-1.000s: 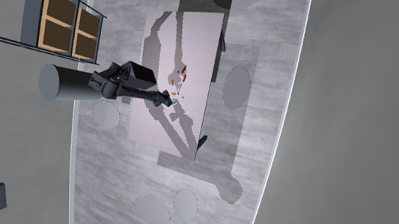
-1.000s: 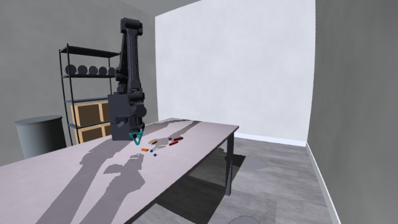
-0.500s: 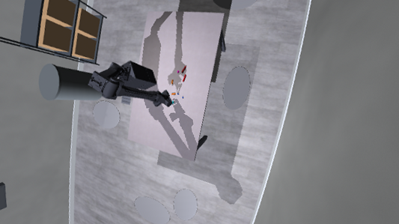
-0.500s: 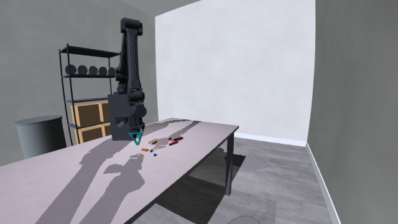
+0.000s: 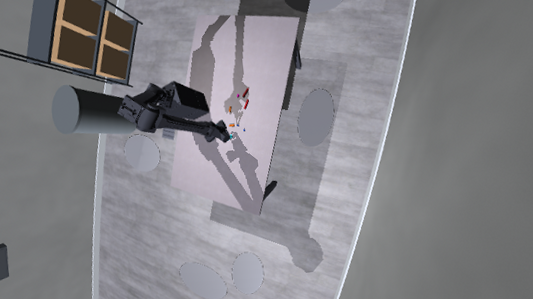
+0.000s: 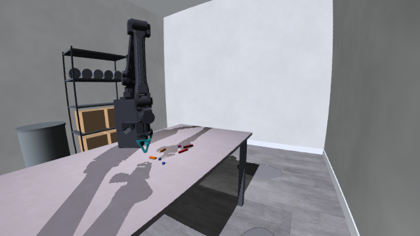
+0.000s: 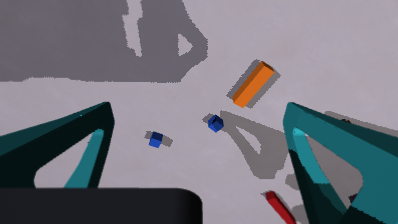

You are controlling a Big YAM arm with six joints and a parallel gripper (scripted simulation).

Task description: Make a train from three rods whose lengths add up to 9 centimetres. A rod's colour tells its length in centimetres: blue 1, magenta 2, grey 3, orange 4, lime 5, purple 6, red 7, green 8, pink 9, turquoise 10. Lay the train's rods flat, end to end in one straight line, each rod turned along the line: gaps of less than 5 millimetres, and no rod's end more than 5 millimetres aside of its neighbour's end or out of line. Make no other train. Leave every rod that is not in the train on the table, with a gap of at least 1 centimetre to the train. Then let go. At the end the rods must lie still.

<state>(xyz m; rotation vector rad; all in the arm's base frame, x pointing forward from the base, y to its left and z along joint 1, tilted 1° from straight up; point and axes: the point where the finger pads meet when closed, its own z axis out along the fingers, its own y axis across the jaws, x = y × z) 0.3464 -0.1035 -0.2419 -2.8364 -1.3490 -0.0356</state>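
The magenta rod is 27 cm to the left of my hand, 8 cm below it and 4 cm behind it.
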